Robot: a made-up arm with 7 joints. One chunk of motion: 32 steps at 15 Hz.
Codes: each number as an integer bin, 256 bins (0 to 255) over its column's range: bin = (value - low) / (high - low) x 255, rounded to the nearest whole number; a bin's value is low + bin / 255 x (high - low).
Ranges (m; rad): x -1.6..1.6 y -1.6..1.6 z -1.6..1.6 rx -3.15..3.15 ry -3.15..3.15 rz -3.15..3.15
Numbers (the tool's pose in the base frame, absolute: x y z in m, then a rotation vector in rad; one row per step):
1: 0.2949 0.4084 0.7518 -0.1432 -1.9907 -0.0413
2: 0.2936 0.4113 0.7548 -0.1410 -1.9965 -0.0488
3: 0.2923 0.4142 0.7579 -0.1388 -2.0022 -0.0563
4: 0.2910 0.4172 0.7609 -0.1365 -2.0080 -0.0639
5: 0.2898 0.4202 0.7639 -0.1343 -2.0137 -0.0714
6: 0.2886 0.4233 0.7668 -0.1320 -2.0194 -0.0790
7: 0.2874 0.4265 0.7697 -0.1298 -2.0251 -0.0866
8: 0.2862 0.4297 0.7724 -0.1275 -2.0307 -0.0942
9: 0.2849 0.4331 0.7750 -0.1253 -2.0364 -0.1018
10: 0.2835 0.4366 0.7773 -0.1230 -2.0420 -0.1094
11: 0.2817 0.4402 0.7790 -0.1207 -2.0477 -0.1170
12: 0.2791 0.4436 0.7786 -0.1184 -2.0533 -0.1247
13: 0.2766 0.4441 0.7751 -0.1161 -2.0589 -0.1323
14: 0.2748 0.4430 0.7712 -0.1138 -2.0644 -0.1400
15: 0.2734 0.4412 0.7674 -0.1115 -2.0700 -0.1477
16: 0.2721 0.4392 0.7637 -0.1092 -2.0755 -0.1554
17: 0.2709 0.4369 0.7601 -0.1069 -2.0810 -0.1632
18: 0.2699 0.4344 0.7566 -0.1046 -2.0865 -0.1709
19: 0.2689 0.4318 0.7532 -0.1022 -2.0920 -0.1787
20: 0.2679 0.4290 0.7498 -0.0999 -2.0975 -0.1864
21: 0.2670 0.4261 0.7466 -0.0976 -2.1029 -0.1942
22: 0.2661 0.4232 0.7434 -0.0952 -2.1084 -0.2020
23: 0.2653 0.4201 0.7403 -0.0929 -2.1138 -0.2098
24: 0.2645 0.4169 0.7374 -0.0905 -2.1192 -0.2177
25: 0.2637 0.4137 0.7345 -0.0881 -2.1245 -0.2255
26: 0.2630 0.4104 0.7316 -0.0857 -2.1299 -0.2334
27: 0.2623 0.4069 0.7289 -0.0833 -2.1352 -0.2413
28: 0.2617 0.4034 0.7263 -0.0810 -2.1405 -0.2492
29: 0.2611 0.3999 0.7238 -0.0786 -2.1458 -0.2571
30: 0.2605 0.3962 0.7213 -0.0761 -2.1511 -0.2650
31: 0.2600 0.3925 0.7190 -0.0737 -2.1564 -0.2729
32: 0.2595 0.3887 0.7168 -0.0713 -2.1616 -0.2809
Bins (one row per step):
1: 151 160 187 122 47 126
2: 151 160 188 122 47 126
3: 151 161 188 122 46 125
4: 151 161 188 122 46 125
5: 151 161 188 122 46 125
6: 150 161 189 122 46 124
7: 150 161 189 122 46 124
8: 150 162 189 122 45 124
9: 150 162 189 122 45 123
10: 150 162 189 123 45 123
11: 150 163 190 123 45 123
12: 150 163 190 123 44 122
13: 150 163 189 123 44 122
14: 149 163 189 123 44 122
15: 149 163 189 123 44 122
16: 149 162 188 123 43 121
17: 149 162 188 123 43 121
18: 149 162 188 123 43 121
19: 149 162 188 123 43 120
20: 149 162 187 123 43 120
21: 149 161 187 124 42 120
22: 149 161 187 124 42 119
23: 149 161 186 124 42 119
24: 149 161 186 124 42 119
25: 149 160 186 124 42 118
26: 148 160 186 124 41 118
27: 148 160 186 124 41 118
28: 148 160 185 124 41 117
29: 148 159 185 124 41 117
30: 148 159 185 124 40 117
31: 148 159 185 125 40 116
32: 148 158 185 125 40 116

